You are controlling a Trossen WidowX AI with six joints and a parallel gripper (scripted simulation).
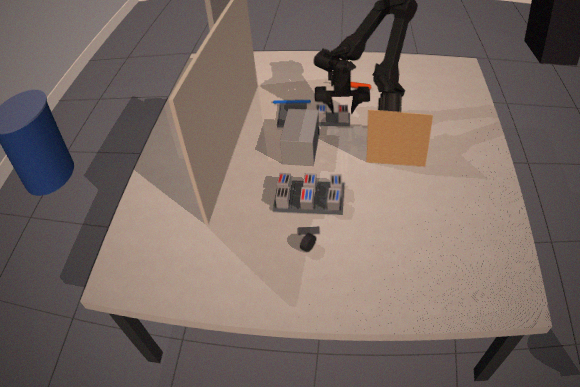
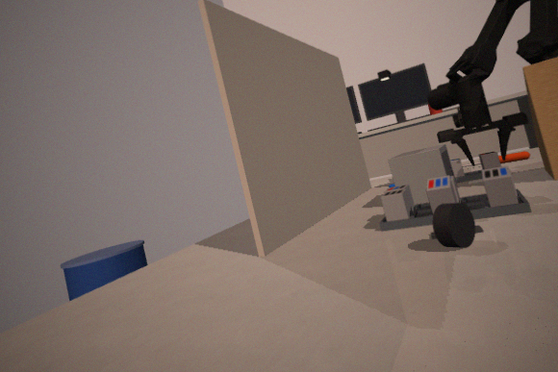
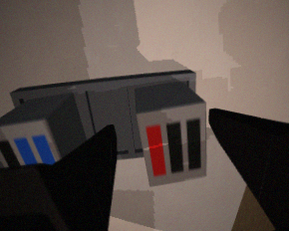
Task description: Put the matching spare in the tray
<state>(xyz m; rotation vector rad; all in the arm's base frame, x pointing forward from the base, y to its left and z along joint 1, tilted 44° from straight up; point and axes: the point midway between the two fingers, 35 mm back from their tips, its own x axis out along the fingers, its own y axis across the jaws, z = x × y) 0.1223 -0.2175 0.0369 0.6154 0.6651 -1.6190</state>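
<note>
My gripper tip is now 40 mm short of the rack and 20 mm above it. Also, from my gripper tip: blue pen: 180 mm ahead, 110 mm to the right, 20 mm below; then grey mounted unit: 140 mm ahead, 150 mm to the left, 20 mm above; then dark grey tray: 180 mm ahead, 30 mm to the right, 20 mm below.
</note>
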